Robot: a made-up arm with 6 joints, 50 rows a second.
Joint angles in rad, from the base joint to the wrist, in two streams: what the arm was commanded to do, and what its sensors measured. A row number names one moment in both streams.
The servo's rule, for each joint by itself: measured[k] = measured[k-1] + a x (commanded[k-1-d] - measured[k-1]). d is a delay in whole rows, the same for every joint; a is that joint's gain. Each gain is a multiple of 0.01, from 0.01 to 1. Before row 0 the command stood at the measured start. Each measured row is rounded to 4 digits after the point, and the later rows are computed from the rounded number. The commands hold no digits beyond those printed.
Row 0, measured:
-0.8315, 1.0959, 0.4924, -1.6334, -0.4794, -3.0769
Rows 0 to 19, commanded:
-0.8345, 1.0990, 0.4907, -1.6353, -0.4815, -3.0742
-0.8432, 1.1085, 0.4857, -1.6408, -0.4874, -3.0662
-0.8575, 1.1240, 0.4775, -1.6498, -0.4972, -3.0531
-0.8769, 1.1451, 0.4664, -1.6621, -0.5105, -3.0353
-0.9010, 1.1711, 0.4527, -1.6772, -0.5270, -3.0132
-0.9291, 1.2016, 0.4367, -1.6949, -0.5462, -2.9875
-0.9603, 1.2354, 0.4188, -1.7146, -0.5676, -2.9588
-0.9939, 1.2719, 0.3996, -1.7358, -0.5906, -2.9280
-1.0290, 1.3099, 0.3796, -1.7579, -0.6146, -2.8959
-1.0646, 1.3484, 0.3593, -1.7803, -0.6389, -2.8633
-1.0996, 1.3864, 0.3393, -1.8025, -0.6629, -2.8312
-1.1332, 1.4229, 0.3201, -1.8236, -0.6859, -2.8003
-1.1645, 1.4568, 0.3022, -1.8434, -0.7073, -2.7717
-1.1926, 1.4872, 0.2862, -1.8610, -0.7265, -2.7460
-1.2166, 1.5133, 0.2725, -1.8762, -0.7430, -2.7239
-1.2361, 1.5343, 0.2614, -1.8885, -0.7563, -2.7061
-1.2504, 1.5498, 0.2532, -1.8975, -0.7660, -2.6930
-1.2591, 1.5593, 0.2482, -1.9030, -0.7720, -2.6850
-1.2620, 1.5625, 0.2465, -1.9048, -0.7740, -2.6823
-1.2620, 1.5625, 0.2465, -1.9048, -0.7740, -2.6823
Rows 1 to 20, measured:
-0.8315, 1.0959, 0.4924, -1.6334, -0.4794, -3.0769
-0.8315, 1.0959, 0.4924, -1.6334, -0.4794, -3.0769
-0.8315, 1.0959, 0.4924, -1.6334, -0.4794, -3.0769
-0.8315, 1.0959, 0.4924, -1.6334, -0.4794, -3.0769
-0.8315, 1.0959, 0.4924, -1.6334, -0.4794, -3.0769
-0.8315, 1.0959, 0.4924, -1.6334, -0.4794, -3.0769
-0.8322, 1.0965, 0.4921, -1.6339, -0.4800, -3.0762
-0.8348, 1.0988, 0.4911, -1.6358, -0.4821, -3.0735
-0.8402, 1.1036, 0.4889, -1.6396, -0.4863, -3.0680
-0.8490, 1.1115, 0.4853, -1.6457, -0.4931, -3.0592
-0.8615, 1.1228, 0.4801, -1.6542, -0.5026, -3.0468
-0.8777, 1.1378, 0.4732, -1.6652, -0.5148, -3.0308
-0.8975, 1.1563, 0.4645, -1.6785, -0.5296, -3.0114
-0.9206, 1.1783, 0.4541, -1.6940, -0.5467, -2.9889
-0.9466, 1.2033, 0.4422, -1.7113, -0.5657, -2.9638
-0.9749, 1.2309, 0.4289, -1.7299, -0.5862, -2.9367
-1.0048, 1.2604, 0.4146, -1.7495, -0.6077, -2.9082
-1.0356, 1.2913, 0.3995, -1.7695, -0.6296, -2.8791
-1.0665, 1.3227, 0.3839, -1.7895, -0.6514, -2.8501
-1.0968, 1.3540, 0.3683, -1.8088, -0.6724, -2.8220
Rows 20 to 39, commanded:
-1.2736, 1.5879, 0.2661, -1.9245, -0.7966, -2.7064
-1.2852, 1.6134, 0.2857, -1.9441, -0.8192, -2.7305
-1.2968, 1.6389, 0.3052, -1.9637, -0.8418, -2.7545
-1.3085, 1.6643, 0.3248, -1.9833, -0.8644, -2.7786
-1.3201, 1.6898, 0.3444, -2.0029, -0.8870, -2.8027
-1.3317, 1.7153, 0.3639, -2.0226, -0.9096, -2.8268
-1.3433, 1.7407, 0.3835, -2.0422, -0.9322, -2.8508
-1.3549, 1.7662, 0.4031, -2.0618, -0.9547, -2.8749
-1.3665, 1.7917, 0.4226, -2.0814, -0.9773, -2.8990
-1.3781, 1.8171, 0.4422, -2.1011, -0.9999, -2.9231
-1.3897, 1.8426, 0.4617, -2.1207, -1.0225, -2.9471
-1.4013, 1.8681, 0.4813, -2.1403, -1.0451, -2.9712
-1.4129, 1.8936, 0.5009, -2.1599, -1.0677, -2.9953
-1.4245, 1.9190, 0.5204, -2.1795, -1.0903, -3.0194
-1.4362, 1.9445, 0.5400, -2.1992, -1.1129, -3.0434
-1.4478, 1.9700, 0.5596, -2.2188, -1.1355, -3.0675
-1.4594, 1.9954, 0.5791, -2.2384, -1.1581, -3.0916
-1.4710, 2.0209, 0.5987, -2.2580, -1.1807, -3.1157
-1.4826, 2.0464, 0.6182, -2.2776, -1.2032, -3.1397
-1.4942, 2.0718, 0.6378, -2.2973, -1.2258, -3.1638
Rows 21 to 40, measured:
-1.1256, 1.3843, 0.3530, -1.8270, -0.6922, -2.7955
-1.1521, 1.4128, 0.3383, -1.8436, -0.7101, -2.7714
-1.1757, 1.4388, 0.3247, -1.8582, -0.7258, -2.7502
-1.1957, 1.4617, 0.3125, -1.8703, -0.7387, -2.7326
-1.2116, 1.4809, 0.3019, -1.8796, -0.7486, -2.7190
-1.2237, 1.4964, 0.2930, -1.8864, -0.7557, -2.7091
-1.2357, 1.5138, 0.2887, -1.8967, -0.7672, -2.7084
-1.2476, 1.5327, 0.2882, -1.9095, -0.7818, -2.7144
-1.2594, 1.5529, 0.2909, -1.9241, -0.7986, -2.7252
-1.2712, 1.5741, 0.2963, -1.9401, -0.8170, -2.7396
-1.2829, 1.5961, 0.3040, -1.9571, -0.8366, -2.7566
-1.2946, 1.6187, 0.3136, -1.9748, -0.8570, -2.7756
-1.3063, 1.6419, 0.3248, -1.9930, -0.8781, -2.7959
-1.3180, 1.6655, 0.3373, -2.0116, -0.8995, -2.8172
-1.3296, 1.6895, 0.3509, -2.0304, -0.9213, -2.8393
-1.3412, 1.7137, 0.3655, -2.0495, -0.9433, -2.8619
-1.3528, 1.7382, 0.3809, -2.0687, -0.9655, -2.8849
-1.3644, 1.7629, 0.3970, -2.0880, -0.9878, -2.9082
-1.3760, 1.7877, 0.4136, -2.1074, -1.0102, -2.9317
-1.3876, 1.8126, 0.4307, -2.1269, -1.0326, -2.9554

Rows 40 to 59, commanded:
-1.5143, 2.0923, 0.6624, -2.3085, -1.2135, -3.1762
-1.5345, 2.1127, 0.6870, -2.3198, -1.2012, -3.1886
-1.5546, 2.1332, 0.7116, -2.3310, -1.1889, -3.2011
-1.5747, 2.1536, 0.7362, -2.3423, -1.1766, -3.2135
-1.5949, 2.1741, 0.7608, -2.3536, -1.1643, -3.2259
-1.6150, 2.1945, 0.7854, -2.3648, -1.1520, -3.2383
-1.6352, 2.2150, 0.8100, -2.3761, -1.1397, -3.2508
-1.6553, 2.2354, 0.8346, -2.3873, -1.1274, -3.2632
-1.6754, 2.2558, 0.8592, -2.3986, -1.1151, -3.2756
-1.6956, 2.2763, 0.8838, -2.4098, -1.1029, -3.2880
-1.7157, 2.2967, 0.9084, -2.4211, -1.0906, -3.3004
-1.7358, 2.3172, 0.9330, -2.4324, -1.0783, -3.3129
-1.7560, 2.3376, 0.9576, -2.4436, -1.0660, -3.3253
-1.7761, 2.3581, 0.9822, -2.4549, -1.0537, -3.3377
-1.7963, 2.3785, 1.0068, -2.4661, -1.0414, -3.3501
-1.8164, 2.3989, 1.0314, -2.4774, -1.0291, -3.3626
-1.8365, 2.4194, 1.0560, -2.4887, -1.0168, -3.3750
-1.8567, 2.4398, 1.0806, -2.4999, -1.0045, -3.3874
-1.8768, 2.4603, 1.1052, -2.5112, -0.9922, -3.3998
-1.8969, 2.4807, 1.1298, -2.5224, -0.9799, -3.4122
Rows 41 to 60, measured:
-1.3993, 1.8377, 0.4482, -2.1464, -1.0551, -2.9792
-1.4109, 1.8628, 0.4660, -2.1659, -1.0776, -3.0030
-1.4225, 1.8880, 0.4841, -2.1855, -1.1001, -3.0269
-1.4341, 1.9133, 0.5024, -2.2051, -1.1227, -3.0509
-1.4457, 1.9386, 0.5209, -2.2247, -1.1452, -3.0749
-1.4573, 1.9639, 0.5396, -2.2443, -1.1678, -3.0989
-1.4710, 1.9883, 0.5592, -2.2616, -1.1806, -3.1198
-1.4862, 2.0119, 0.5796, -2.2773, -1.1864, -3.1384
-1.5026, 2.0349, 0.6007, -2.2918, -1.1871, -3.1553
-1.5199, 2.0575, 0.6224, -2.3054, -1.1842, -3.1710
-1.5379, 2.0797, 0.6445, -2.3184, -1.1786, -3.1858
-1.5564, 2.1015, 0.6670, -2.3309, -1.1712, -3.2000
-1.5753, 2.1231, 0.6899, -2.3431, -1.1624, -3.2137
-1.5945, 2.1444, 0.7131, -2.3550, -1.1526, -3.2271
-1.6139, 2.1656, 0.7365, -2.3668, -1.1421, -3.2402
-1.6335, 2.1866, 0.7601, -2.3784, -1.1311, -3.2531
-1.6532, 2.2075, 0.7838, -2.3899, -1.1198, -3.2659
-1.6730, 2.2283, 0.8077, -2.4014, -1.1082, -3.2786
-1.6929, 2.2491, 0.8317, -2.4128, -1.0964, -3.2912
-1.7129, 2.2698, 0.8558, -2.4242, -1.0844, -3.3038

